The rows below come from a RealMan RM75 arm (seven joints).
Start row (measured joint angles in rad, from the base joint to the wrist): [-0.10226, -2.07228, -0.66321, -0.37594, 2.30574, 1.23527, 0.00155]
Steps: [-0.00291, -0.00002, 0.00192, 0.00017, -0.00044, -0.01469, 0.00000]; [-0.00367, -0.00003, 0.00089, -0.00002, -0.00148, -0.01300, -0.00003]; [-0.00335, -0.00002, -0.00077, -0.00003, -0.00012, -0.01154, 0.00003]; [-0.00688, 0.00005, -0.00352, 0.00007, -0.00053, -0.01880, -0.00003]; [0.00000, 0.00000, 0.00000, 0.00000, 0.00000, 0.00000, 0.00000]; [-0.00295, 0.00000, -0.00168, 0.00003, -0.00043, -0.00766, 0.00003]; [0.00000, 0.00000, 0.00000, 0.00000, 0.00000, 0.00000, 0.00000]
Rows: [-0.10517, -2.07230, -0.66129, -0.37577, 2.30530, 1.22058, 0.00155]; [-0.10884, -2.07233, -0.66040, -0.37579, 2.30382, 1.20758, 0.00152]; [-0.11219, -2.07235, -0.66117, -0.37582, 2.30370, 1.19604, 0.00155]; [-0.11907, -2.07230, -0.66469, -0.37575, 2.30317, 1.17724, 0.00152]; [-0.11907, -2.07230, -0.66469, -0.37575, 2.30317, 1.17724, 0.00152]; [-0.12202, -2.07230, -0.66637, -0.37572, 2.30274, 1.16958, 0.00155]; [-0.12202, -2.07230, -0.66637, -0.37572, 2.30274, 1.16958, 0.00155]
